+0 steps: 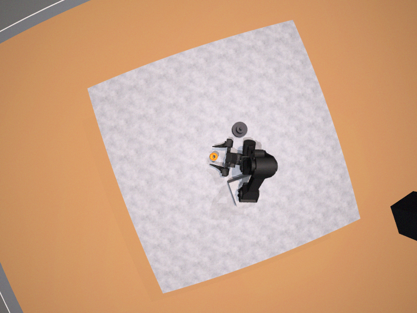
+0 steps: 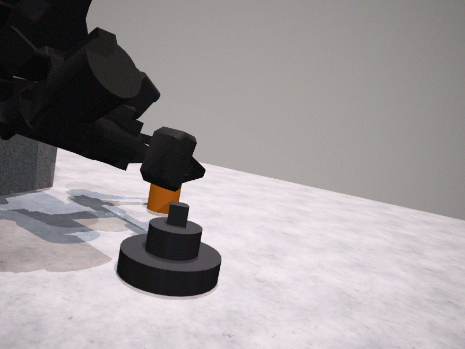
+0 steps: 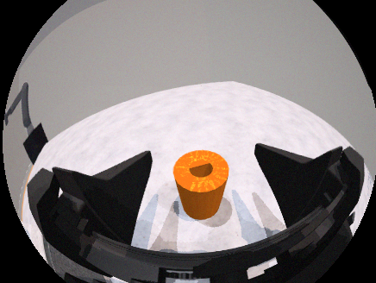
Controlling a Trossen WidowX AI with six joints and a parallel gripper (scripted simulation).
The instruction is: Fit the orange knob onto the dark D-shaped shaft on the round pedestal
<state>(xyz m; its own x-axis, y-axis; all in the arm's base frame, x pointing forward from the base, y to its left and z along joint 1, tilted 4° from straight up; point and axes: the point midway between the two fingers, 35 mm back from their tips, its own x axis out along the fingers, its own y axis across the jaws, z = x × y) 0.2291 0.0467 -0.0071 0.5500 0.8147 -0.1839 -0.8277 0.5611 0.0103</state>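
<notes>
Now: the orange knob 3 cm below my gripper tip, 1 cm to the right of it and 1 cm behind it. The rest, counted from my gripper tip: round pedestal 20 cm to the right, 6 cm ahead, 3 cm below.
</notes>
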